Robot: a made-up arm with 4 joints. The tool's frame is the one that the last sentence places.
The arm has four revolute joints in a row. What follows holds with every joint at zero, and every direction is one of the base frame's. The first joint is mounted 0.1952 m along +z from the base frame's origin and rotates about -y. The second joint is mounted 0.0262 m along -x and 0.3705 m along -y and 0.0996 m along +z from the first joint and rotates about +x. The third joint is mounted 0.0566 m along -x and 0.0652 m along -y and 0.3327 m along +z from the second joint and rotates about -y. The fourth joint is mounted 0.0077 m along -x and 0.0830 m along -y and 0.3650 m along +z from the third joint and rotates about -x. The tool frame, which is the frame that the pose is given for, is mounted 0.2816 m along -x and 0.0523 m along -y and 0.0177 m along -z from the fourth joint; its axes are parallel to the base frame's.
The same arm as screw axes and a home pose.
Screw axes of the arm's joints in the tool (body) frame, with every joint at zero. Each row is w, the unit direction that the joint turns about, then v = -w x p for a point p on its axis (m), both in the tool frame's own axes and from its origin. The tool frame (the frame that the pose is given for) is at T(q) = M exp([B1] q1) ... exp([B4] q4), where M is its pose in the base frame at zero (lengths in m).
B1 = (0, -1, 0, -0.7796, 0, -0.3721)
B2 = (1, 0, 0, 0, -0.68, -0.2005)
B3 = (0, -1, 0, -0.3473, 0, -0.2893)
B4 = (-1, 0, 0, 0, -0.0177, 0.0523)
M: xyz -0.3721 -0.571 0.9748 (m) rpy 0 0 0 (rad, as in URDF)

